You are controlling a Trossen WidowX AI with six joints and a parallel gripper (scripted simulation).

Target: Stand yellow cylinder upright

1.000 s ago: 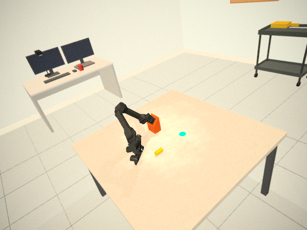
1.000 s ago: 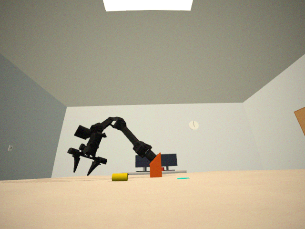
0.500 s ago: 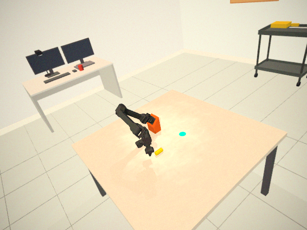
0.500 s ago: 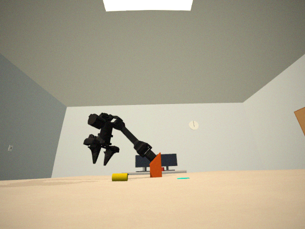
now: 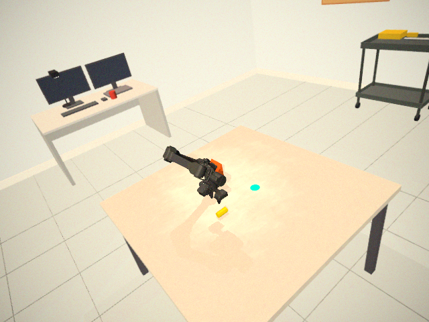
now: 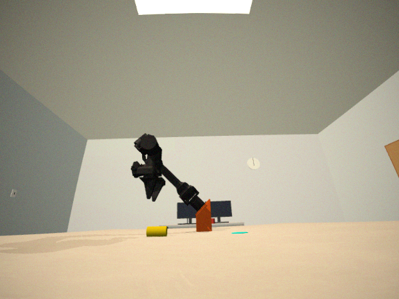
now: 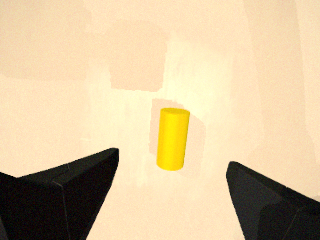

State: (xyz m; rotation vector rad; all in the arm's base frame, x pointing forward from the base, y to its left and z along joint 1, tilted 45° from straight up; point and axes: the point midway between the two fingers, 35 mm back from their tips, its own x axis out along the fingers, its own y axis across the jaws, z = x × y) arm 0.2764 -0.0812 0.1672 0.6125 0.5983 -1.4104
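My gripper tip is now 11 cm above the yellow cylinder and 3 cm to the right of it. Also, from my gripper tip: cyan circle: 31 cm to the left, 12 cm below, 4 cm behind.
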